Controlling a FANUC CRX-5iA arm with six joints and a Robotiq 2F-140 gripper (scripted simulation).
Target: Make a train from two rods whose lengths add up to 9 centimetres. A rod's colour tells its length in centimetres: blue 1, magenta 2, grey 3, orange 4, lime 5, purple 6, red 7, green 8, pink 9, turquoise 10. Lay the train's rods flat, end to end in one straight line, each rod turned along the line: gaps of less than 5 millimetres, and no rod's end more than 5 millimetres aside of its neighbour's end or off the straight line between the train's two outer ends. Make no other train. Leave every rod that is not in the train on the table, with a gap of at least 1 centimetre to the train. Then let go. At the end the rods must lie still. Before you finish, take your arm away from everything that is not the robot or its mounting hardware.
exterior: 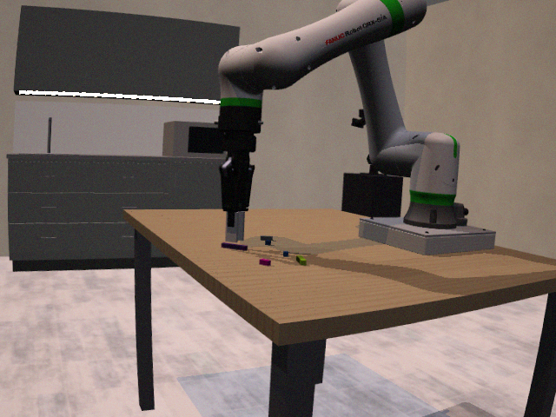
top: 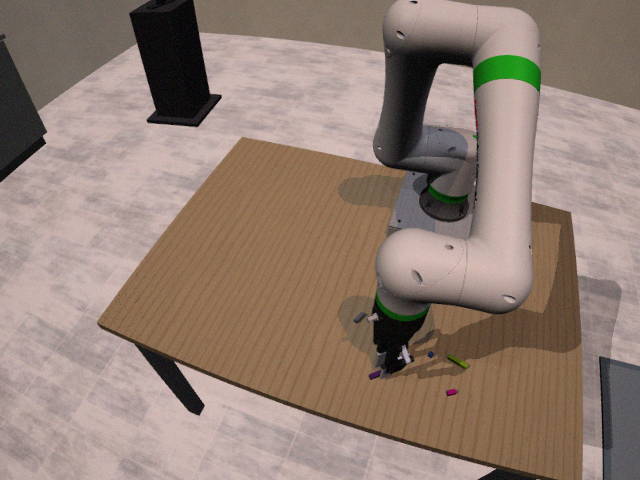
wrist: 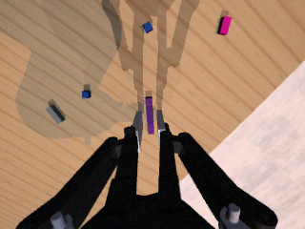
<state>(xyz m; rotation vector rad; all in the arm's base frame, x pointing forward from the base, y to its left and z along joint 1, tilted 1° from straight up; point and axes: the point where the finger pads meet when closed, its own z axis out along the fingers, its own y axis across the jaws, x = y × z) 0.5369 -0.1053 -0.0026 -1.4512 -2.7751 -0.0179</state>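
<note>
My gripper is now 50 mm above the purple rod. Also, from my hand: grey rod (130 mm behind, 80 mm to the right, 50 mm below); then magenta rod (160 mm to the left, 50 mm below, 20 mm ahead); then lime rod (170 mm to the left, 60 mm behind, 50 mm below).
</note>
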